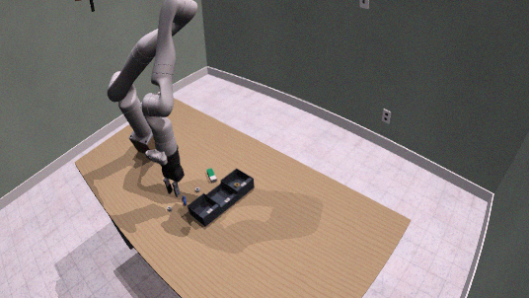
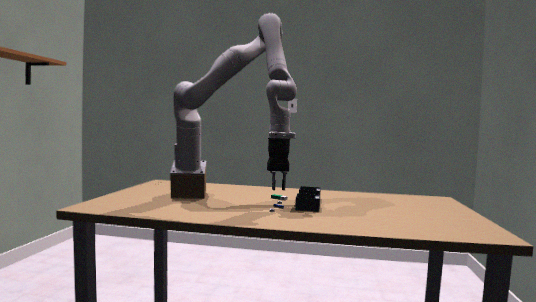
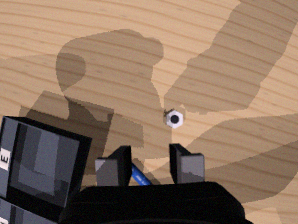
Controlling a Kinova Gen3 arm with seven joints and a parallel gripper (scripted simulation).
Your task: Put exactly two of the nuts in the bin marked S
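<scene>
Now: the brass-coloured nut 70 mm ahead of my hand, 230 mm to the left of it and 80 mm below it. The rest, counted from my hand: blue rod: 10 mm behind, 30 mm to the left, 80 mm below; bin: 80 mm ahead, 140 mm to the left, 60 mm below.
</scene>
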